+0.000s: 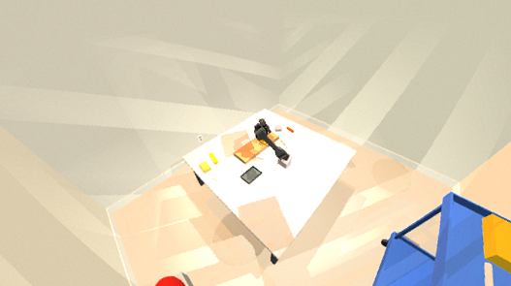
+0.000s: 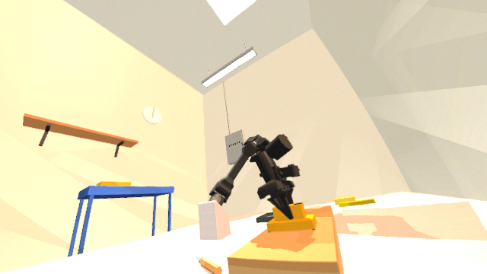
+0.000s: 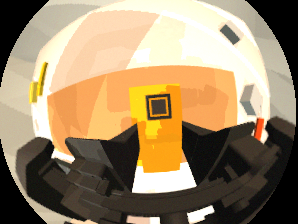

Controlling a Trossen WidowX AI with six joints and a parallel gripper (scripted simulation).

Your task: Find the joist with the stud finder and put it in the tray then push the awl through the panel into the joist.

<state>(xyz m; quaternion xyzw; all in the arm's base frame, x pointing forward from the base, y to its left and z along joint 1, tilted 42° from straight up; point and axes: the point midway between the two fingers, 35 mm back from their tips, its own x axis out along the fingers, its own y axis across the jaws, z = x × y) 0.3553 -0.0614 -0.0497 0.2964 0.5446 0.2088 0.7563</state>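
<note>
Right now the dark tray is 39 cm to the left of my gripper tip, 22 cm behind it and 5 cm below it. From my gripper tip the other things lie so: awl 20 cm behind, 14 cm to the right, 6 cm below; then orange stud finder 2 cm above, 1 cm ahead.
</note>
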